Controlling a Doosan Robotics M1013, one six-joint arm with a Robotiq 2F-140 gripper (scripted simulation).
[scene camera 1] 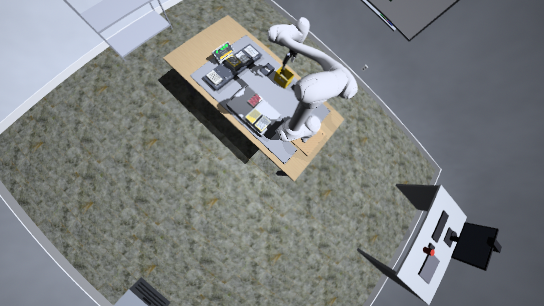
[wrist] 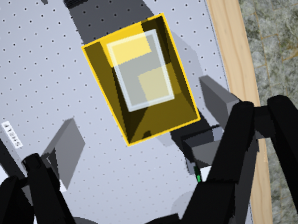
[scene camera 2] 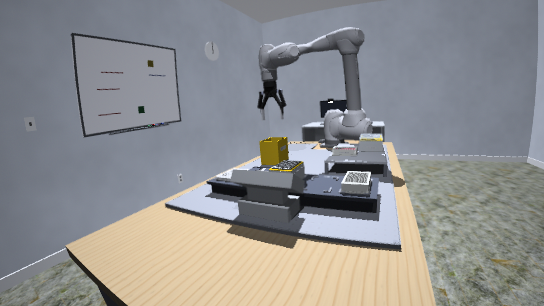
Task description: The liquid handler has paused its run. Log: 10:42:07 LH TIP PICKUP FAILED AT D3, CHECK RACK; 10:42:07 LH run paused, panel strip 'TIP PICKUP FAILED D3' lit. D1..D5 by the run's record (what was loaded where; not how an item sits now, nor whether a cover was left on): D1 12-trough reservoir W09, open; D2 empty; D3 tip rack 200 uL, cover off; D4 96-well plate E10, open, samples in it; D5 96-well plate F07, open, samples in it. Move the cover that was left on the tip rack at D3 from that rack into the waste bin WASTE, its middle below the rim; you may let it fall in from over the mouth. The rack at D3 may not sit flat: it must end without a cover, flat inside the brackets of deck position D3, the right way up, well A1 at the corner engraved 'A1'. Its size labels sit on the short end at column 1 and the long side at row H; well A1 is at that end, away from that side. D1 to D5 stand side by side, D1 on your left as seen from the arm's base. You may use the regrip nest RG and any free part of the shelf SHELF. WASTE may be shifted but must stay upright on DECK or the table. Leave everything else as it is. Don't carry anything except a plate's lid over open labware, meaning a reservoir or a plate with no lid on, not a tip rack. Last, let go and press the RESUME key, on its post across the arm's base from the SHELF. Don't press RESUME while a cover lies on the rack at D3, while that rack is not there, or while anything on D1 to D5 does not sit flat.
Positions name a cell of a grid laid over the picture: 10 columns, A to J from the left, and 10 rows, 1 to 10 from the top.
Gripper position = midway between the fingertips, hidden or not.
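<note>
I can see my gripper (wrist: E6). A clear tip-rack cover (wrist: E3) is in sight too, and so is a raised shelf (scene camera 1: E4). Then there is a yellow waste bin (scene camera 2: F5), which I also find in the wrist view, the bin (wrist: E6).
</note>
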